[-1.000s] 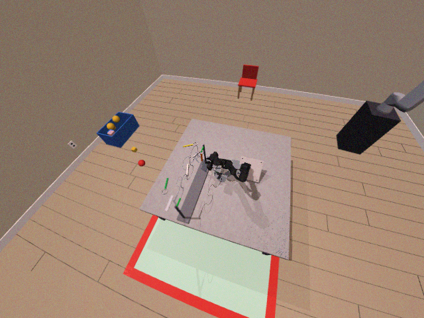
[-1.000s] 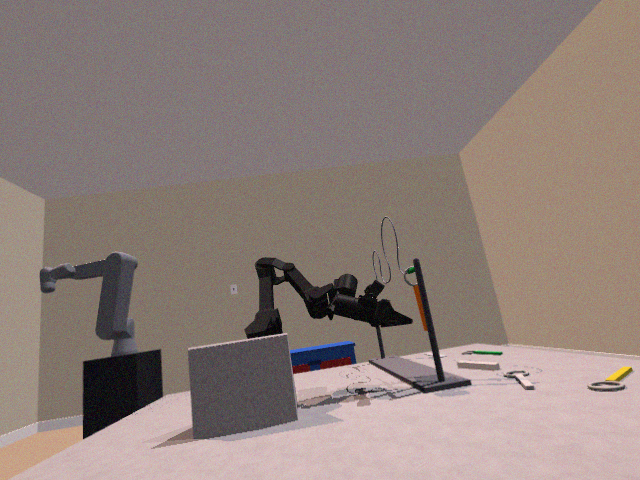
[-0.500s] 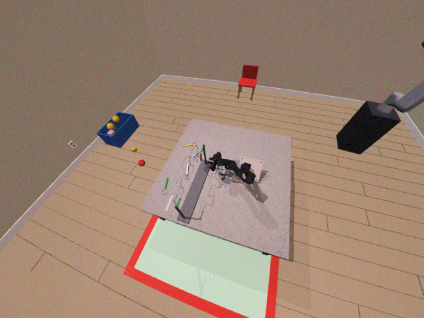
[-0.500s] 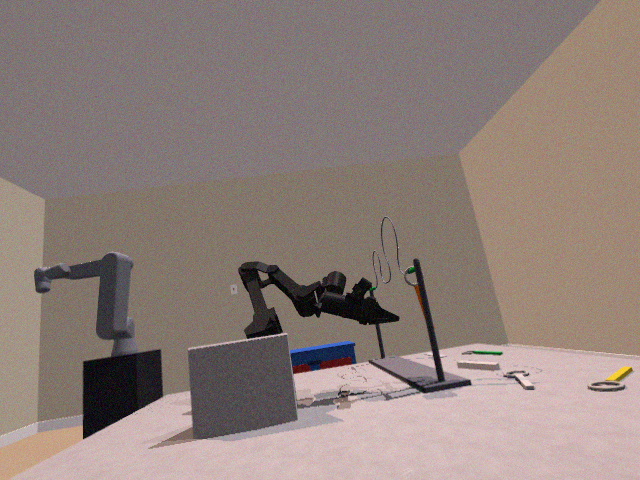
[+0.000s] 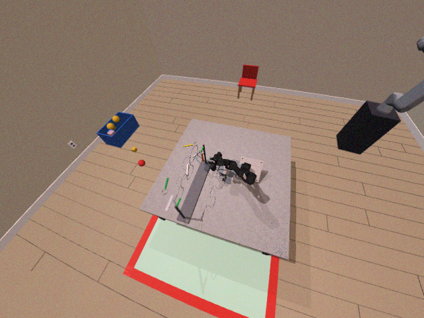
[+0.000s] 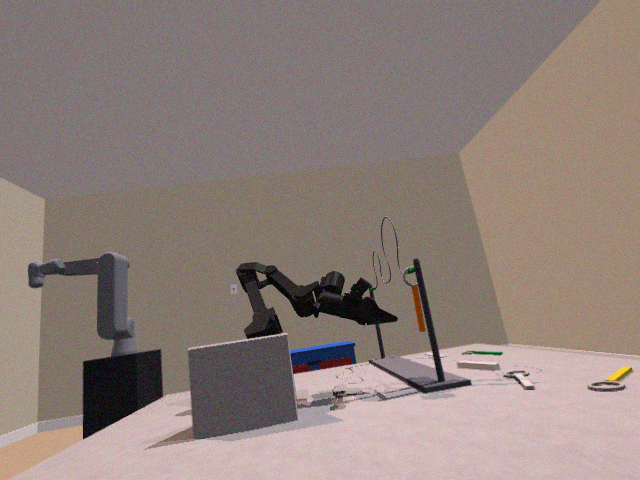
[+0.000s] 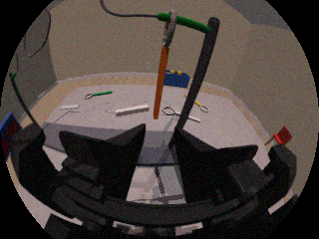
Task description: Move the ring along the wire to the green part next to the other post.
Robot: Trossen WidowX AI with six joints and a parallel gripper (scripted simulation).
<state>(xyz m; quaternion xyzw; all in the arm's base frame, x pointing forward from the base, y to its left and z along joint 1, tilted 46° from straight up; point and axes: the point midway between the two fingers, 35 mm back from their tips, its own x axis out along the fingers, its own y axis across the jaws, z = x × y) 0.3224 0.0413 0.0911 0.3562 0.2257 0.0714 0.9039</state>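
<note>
Right now my gripper tip is 70 mm short of the orange-handled ring and 60 mm below it.
</note>
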